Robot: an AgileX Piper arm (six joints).
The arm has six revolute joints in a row. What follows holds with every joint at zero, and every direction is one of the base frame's. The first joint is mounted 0.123 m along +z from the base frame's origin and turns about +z. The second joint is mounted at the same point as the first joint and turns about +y. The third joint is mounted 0.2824 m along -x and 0.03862 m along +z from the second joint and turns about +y. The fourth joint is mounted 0.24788 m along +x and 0.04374 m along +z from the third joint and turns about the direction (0.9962, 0, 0.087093). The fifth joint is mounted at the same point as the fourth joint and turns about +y. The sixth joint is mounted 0.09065 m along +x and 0.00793 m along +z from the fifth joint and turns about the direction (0.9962, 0, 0.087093). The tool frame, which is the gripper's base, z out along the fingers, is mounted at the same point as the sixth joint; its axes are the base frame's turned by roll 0, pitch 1.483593 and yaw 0 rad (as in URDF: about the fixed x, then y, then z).
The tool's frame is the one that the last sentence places.
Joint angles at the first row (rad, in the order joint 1, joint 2, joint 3, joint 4, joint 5, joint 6):
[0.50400, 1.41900, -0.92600, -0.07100, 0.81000, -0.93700]
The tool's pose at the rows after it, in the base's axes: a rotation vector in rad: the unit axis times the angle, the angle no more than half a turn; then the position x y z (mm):
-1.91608 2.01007 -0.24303 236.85 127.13 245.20
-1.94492 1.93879 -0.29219 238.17 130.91 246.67
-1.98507 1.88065 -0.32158 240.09 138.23 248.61
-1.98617 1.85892 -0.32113 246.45 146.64 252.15
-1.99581 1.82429 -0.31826 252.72 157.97 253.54
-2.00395 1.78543 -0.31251 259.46 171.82 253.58
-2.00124 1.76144 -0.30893 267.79 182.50 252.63
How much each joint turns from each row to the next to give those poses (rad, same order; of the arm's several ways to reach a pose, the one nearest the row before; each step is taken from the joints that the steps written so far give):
[0.01599, -0.00001, 0.00000, -0.04399, -0.02799, -0.00001]
[0.01801, 0.00000, 0.00000, -0.04101, -0.03300, -0.00699]
[0.02501, 0.01302, -0.01801, -0.02801, -0.00700, -0.00898]
[0.01297, 0.02700, -0.03999, 0.00002, -0.00002, -0.00005]
[0.02002, 0.03398, -0.03899, -0.00001, -0.00999, -0.00297]
[0.02400, 0.04100, -0.04201, 0.00001, -0.01700, -0.00001]
[0.01101, 0.04101, -0.03999, 0.00098, -0.01801, 0.00002]

